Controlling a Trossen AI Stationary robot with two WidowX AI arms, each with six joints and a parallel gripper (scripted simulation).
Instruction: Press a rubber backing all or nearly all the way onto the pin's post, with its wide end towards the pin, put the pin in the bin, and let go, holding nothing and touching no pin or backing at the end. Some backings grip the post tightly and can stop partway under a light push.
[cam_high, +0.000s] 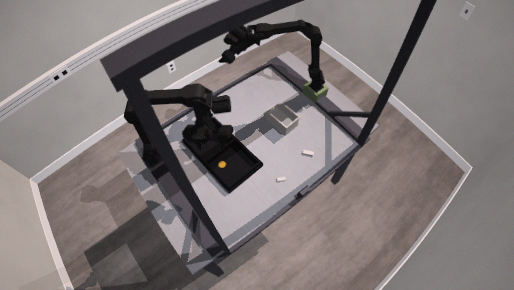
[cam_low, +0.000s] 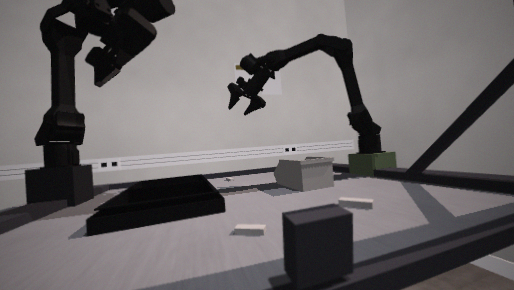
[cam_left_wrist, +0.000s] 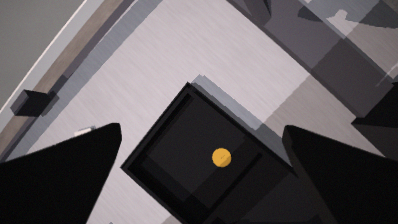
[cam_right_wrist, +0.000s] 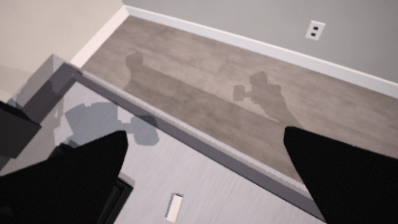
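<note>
Now: left hand 30 cm above the rubber backing, 25 cm short of it and 8 cm to the left of it. From my left hand the other things lie so: pin (30 cm below, 5 cm ahead, 4 cm to the right); then light grey bin (42 cm to the right, 26 cm below, 12 cm ahead); then black tray (29 cm below, 11 cm ahead, 6 cm to the right).
</note>
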